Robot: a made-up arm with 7 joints.
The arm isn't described. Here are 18 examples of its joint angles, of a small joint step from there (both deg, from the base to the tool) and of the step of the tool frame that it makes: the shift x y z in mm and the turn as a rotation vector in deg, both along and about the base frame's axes.
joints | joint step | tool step
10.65 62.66 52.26 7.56 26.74 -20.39 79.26 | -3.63 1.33 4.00 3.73 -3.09 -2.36 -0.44 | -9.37 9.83 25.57 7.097 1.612 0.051
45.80 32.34 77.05 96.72 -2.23 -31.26 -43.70 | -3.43 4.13 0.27 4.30 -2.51 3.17 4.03 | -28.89 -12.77 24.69 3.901 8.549 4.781
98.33 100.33 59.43 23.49 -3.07 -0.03 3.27 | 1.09 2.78 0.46 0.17 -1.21 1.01 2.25 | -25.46 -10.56 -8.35 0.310 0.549 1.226
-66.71 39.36 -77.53 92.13 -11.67 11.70 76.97 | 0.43 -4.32 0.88 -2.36 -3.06 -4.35 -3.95 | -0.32 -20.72 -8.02 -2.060 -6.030 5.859
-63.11 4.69 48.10 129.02 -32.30 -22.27 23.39 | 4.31 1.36 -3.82 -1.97 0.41 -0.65 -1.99 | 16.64 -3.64 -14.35 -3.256 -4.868 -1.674
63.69 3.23 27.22 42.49 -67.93 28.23 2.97 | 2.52 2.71 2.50 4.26 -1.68 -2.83 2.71 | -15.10 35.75 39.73 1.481 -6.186 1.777
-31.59 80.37 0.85 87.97 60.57 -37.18 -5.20 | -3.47 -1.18 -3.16 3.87 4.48 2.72 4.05 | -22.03 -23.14 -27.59 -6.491 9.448 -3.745
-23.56 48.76 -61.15 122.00 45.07 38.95 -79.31 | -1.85 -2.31 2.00 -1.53 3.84 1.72 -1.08 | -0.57 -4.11 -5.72 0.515 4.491 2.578
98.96 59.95 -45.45 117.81 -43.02 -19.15 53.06 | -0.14 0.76 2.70 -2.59 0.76 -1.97 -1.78 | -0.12 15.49 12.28 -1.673 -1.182 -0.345
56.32 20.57 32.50 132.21 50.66 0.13 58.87 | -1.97 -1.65 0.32 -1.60 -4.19 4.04 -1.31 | 13.59 4.85 -5.99 -3.426 7.968 1.636
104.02 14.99 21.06 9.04 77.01 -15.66 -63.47 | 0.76 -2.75 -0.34 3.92 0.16 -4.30 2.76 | -5.12 -19.90 24.84 0.762 -6.167 3.638
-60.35 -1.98 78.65 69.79 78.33 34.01 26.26 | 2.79 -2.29 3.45 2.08 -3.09 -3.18 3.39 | 2.92 -8.32 -1.30 6.352 -1.459 -0.334
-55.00 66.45 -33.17 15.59 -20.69 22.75 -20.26 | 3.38 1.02 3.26 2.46 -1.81 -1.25 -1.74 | 26.27 0.34 -14.79 -2.773 -6.238 -2.404
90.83 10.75 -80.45 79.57 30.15 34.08 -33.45 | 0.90 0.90 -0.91 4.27 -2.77 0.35 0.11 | -17.54 -2.26 1.22 2.205 -3.782 -2.590
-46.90 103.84 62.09 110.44 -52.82 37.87 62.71 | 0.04 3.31 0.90 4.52 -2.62 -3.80 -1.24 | -10.04 -34.31 1.53 8.223 0.036 -8.583
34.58 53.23 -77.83 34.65 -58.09 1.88 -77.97 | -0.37 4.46 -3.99 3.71 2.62 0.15 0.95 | -19.22 14.09 7.06 1.137 2.867 0.704
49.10 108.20 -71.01 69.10 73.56 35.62 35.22 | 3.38 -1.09 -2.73 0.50 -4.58 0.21 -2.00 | 4.05 -3.37 -8.60 3.600 2.350 -0.836
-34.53 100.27 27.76 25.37 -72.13 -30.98 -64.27 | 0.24 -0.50 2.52 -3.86 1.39 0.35 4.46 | -19.36 9.67 4.89 -0.342 -2.679 7.621
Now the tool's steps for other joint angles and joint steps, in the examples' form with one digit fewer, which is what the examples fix.
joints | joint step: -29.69 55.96 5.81 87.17 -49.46 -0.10 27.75 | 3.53 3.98 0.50 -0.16 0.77 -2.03 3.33
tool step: 23.8 10.6 29.4 2.31 -0.18 -1.94
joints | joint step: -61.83 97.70 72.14 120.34 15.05 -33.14 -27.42 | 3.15 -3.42 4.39 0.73 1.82 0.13 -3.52
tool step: -15.2 11.5 28.9 -6.68 -7.55 1.80
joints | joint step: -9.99 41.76 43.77 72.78 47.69 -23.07 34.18 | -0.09 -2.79 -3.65 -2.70 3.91 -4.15 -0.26
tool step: 1.4 -11.3 -39.4 -4.98 -1.71 0.36
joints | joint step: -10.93 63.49 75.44 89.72 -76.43 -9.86 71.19 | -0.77 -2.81 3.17 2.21 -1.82 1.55 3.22
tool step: -15.7 -2.0 -7.5 -2.61 -1.60 4.72
